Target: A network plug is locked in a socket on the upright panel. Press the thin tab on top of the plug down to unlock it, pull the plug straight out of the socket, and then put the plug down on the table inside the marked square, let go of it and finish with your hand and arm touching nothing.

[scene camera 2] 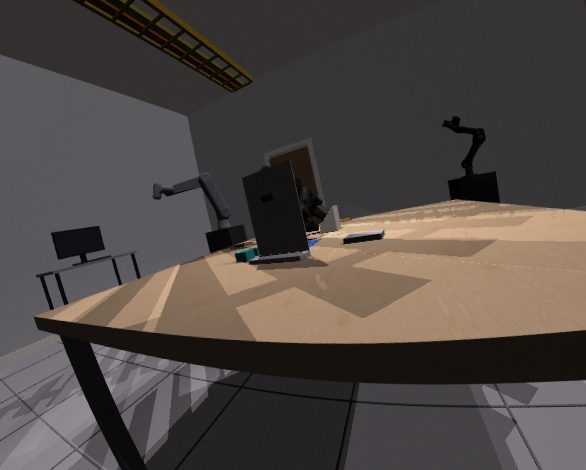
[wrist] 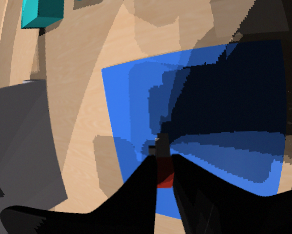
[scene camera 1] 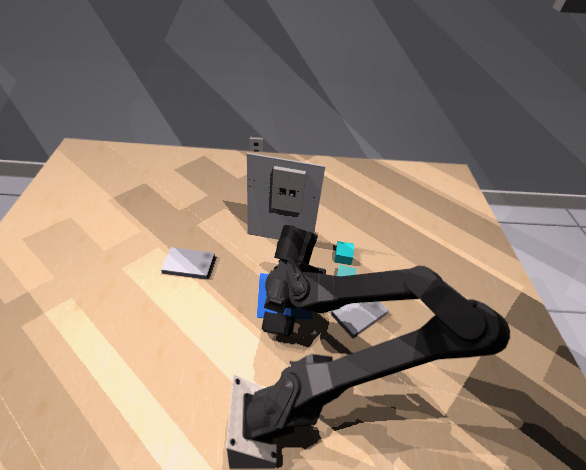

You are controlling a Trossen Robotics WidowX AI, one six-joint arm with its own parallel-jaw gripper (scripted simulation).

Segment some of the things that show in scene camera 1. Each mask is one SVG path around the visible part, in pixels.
My gripper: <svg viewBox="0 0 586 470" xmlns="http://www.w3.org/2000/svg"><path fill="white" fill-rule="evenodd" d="M264 312L262 330L264 332L284 336L293 334L295 316L283 315L279 312ZM288 300L285 308L295 309L296 307L290 300Z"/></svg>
A grey plate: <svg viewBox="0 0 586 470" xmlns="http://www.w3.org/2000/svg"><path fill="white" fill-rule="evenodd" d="M169 249L160 269L161 274L208 279L215 253L175 247Z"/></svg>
A grey plate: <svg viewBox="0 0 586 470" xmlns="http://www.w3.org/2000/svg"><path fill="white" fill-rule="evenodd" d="M388 310L379 301L351 303L331 311L331 315L353 338L386 315Z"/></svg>
